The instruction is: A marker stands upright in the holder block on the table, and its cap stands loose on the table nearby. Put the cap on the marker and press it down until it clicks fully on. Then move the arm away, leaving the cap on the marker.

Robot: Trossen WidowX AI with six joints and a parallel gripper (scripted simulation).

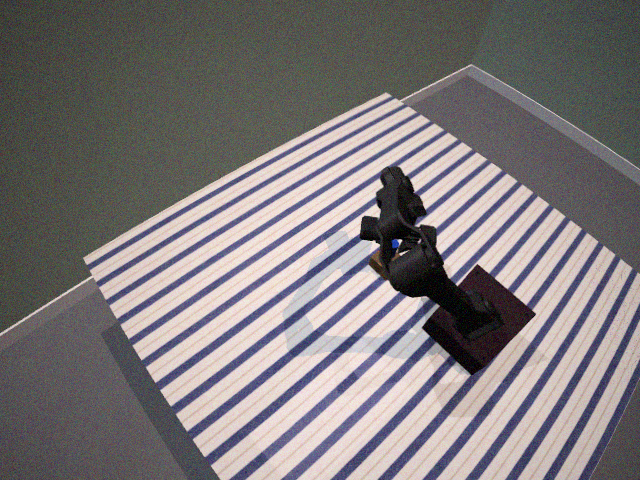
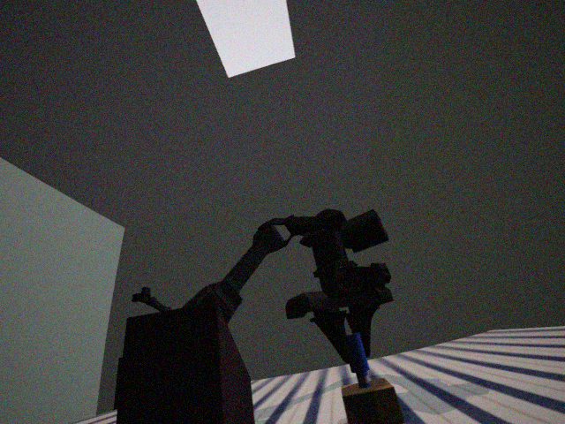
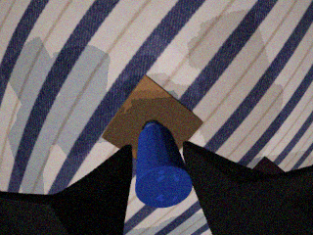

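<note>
Now: the blue cap 10 mm above my gripper tip. From my gripper tip the other things lie so: brown holder block 60 mm below.
</note>
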